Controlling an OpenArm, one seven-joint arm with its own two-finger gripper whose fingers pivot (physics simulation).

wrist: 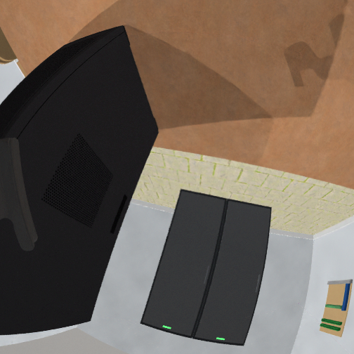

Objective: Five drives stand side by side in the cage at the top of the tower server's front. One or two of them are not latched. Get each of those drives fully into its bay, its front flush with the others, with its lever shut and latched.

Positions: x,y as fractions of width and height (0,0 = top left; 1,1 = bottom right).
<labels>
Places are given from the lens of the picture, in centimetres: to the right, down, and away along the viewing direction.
black tower server (0.24,0.36): -14, -8, 25
</labels>
